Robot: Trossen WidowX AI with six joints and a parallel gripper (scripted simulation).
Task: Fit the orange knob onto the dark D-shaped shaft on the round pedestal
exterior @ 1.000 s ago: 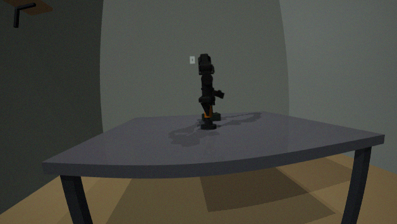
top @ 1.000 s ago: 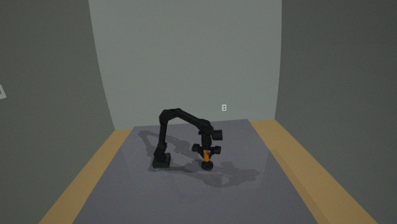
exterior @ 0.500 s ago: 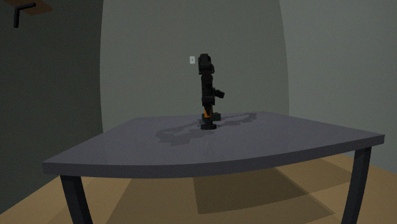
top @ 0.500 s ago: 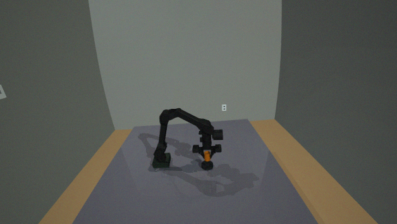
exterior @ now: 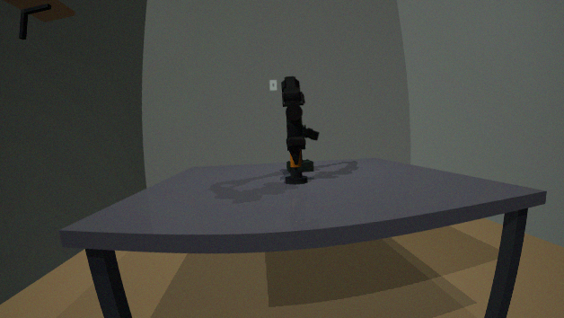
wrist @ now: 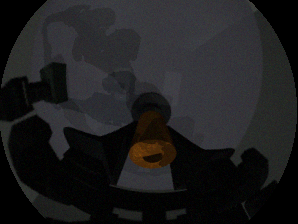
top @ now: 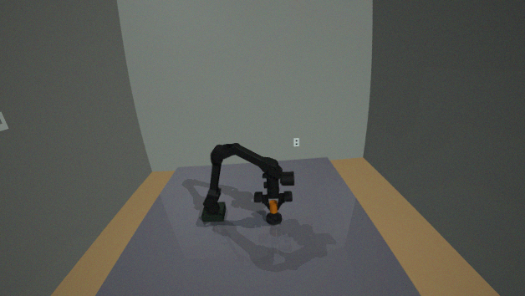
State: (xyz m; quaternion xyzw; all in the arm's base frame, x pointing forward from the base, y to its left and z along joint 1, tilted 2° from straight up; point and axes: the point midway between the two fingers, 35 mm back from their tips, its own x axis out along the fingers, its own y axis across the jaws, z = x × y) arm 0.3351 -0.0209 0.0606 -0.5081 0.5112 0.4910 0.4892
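The dark round pedestal lies 40 mm below my gripper tip. From my gripper tip the other things lie so: orange knob 20 mm above.
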